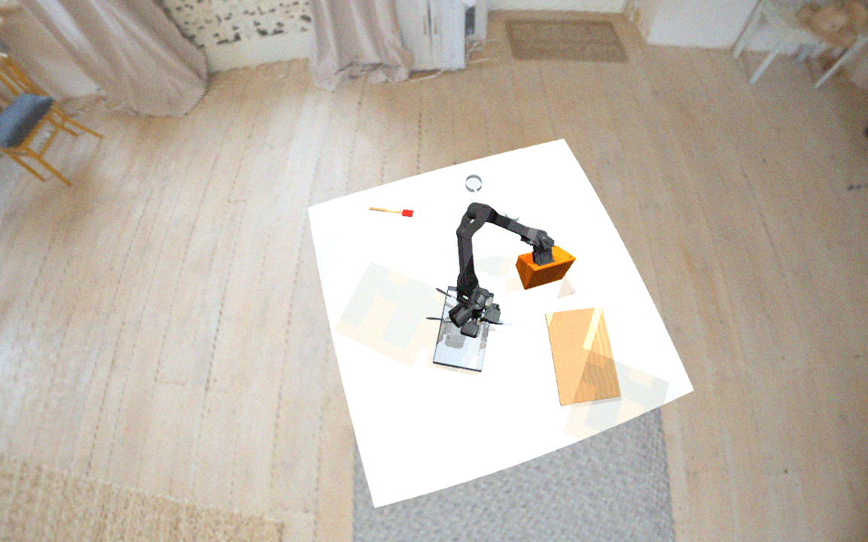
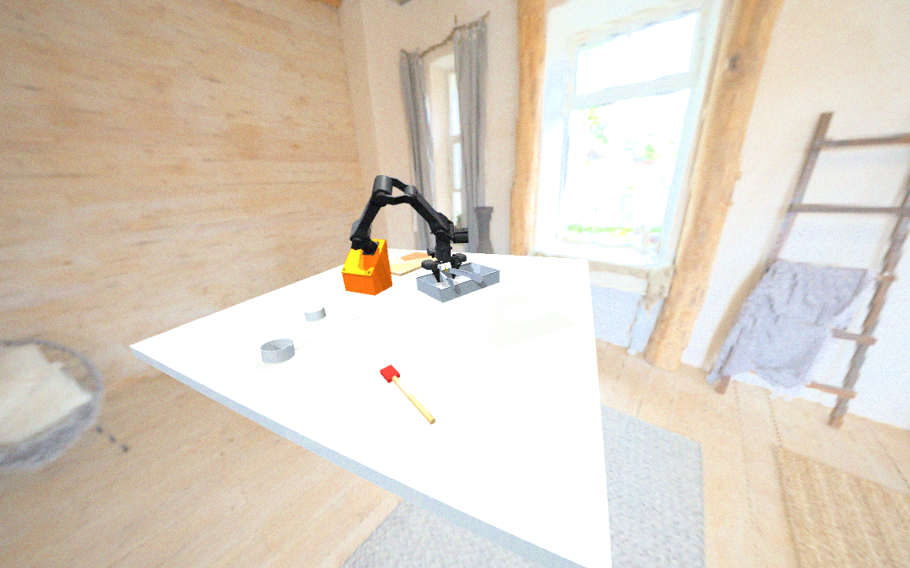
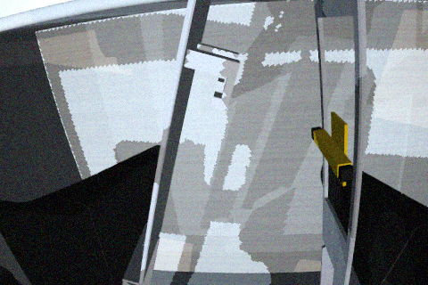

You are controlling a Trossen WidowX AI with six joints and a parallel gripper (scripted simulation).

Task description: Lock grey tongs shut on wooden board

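My gripper tip is now 10 mm past the yellow lock piece, 30 mm to the right of it and 40 mm below it. The rest, counted from my gripper tip: roasting tin 50 mm ahead, 30 mm to the left; wooden board 360 mm behind, 260 mm to the left, 20 mm below.
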